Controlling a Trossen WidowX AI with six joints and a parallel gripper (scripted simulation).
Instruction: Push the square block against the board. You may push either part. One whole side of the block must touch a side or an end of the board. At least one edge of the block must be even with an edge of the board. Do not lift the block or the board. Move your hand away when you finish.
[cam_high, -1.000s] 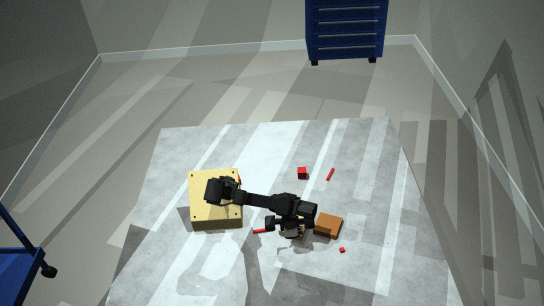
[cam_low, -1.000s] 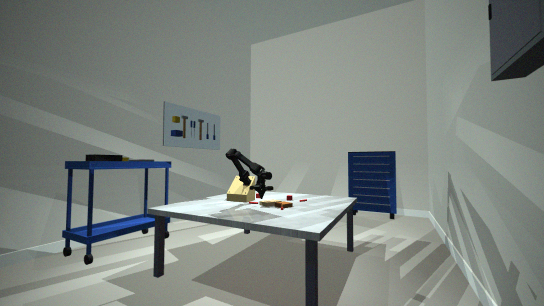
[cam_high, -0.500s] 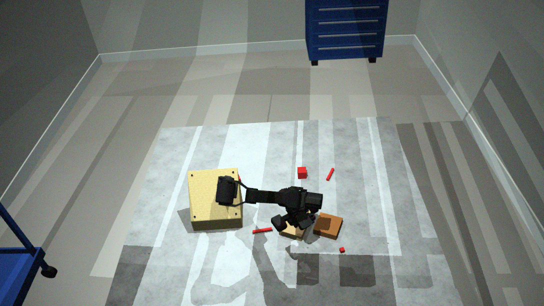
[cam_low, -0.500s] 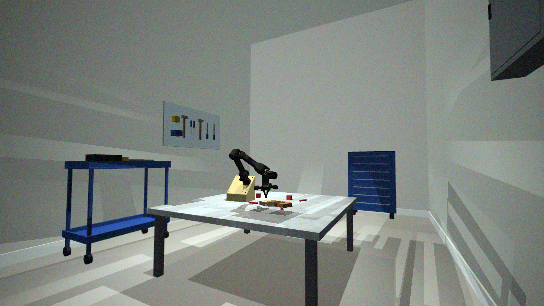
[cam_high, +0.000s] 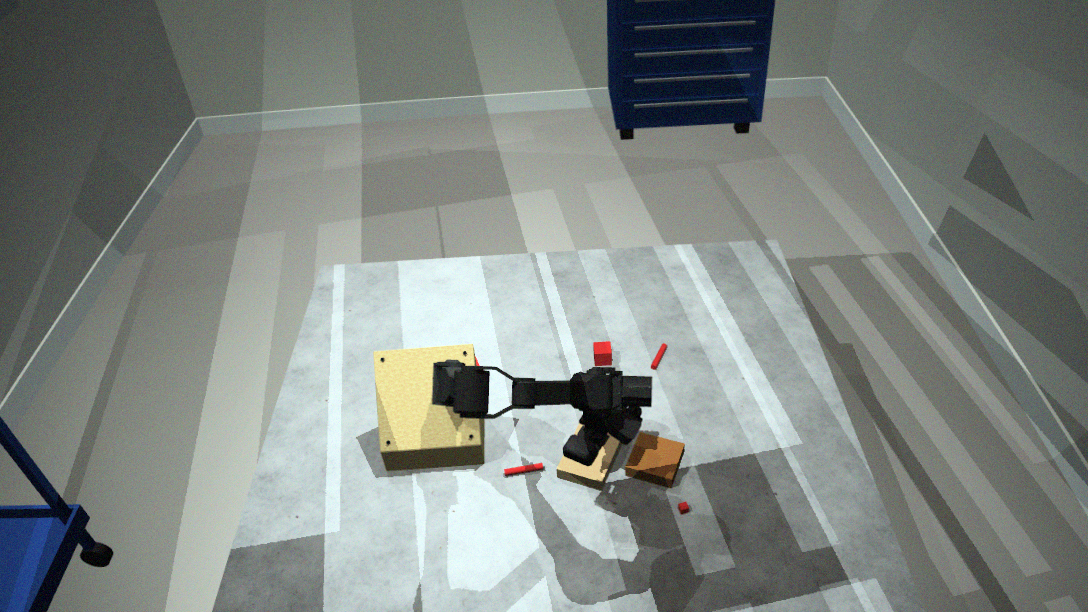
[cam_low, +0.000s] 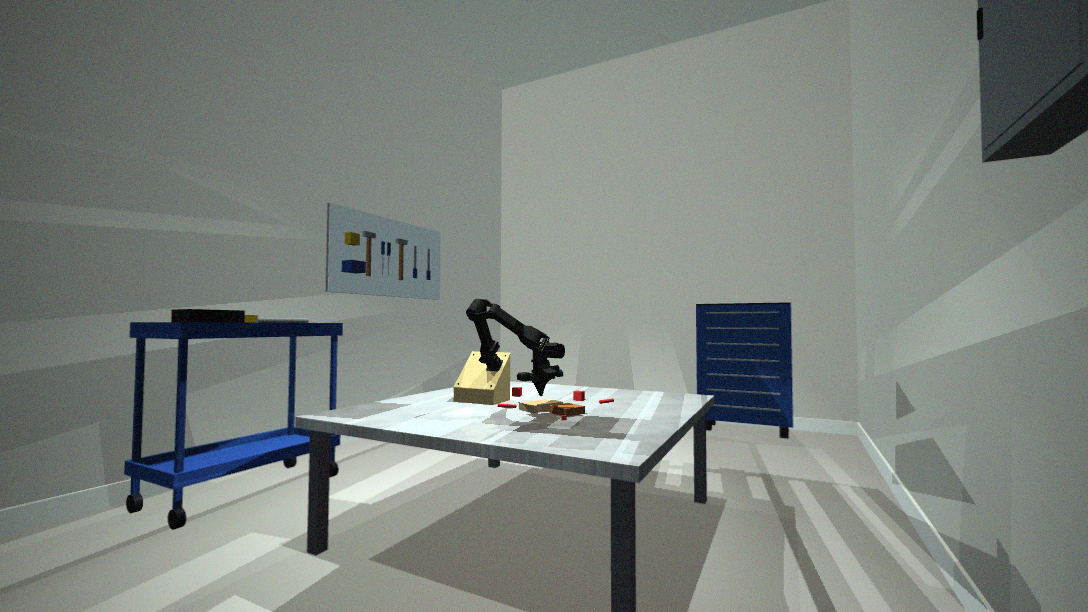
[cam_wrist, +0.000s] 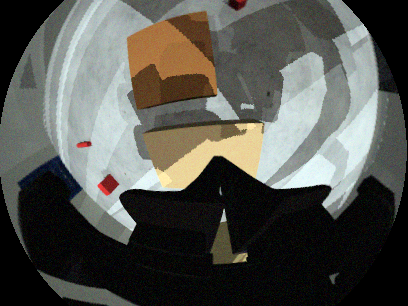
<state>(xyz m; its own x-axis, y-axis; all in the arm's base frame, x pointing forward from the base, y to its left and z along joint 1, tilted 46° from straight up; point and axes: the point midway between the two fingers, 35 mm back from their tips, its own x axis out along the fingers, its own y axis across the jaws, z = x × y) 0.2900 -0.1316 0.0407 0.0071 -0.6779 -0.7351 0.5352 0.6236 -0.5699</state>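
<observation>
My gripper tip is now 4 cm above the board, 3 cm to the right of it and 1 cm past it. The rest, counted from my gripper tip: small red bit 16 cm ahead, 13 cm to the right, 5 cm below; then square block 12 cm ahead, 4 cm below, 1 cm to the right.
</observation>
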